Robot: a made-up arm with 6 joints.
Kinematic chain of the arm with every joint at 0, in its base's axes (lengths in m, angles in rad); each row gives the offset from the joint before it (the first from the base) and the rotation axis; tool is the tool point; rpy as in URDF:
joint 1: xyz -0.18 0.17 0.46 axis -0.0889 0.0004 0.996
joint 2: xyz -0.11 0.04 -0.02 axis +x
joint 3: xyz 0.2 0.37 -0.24 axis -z
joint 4: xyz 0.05 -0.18 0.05 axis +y
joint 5: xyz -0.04 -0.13 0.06 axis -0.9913 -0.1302 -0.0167
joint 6: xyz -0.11 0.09 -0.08 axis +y
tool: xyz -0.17 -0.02 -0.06 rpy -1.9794 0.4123 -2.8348
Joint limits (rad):
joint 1: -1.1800..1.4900
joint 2: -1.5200..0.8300
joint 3: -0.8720..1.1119
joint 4: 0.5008..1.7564
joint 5: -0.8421..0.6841
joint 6: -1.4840..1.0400
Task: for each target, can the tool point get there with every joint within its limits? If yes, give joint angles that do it. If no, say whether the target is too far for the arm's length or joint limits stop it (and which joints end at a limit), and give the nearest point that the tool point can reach.
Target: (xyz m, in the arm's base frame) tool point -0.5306 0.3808 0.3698
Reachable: yes | joints 0.2384 0.3858 0.6123 1.0278 0.4283 -1.0403
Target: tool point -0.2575 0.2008 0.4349
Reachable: yes | joints 1.0094 0.0950 -0.4008 0.8696 0.1461 0.0307
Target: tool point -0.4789 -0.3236 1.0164
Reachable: no: joint limits stop it (at a limit: joint 1, joint 2, joint 3, joint 5) | nearest point -0.4998 -0.1031 0.7340 | short by 0.359 m
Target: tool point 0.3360 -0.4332 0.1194
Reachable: no: joint limits stop it (at a limit: joint 1, joint 4, joint 5, joint 6) | nearest point 0.2320 -0.1674 0.1255 | short by 0.286 m
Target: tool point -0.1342 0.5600 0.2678
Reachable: yes | joints -0.4458 -0.2127 0.6869 1.0772 -0.4019 -1.2244
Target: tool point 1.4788 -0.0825 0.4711
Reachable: no: too far | nearest point 0.4546 0.0736 0.4520 | short by 1.036 m
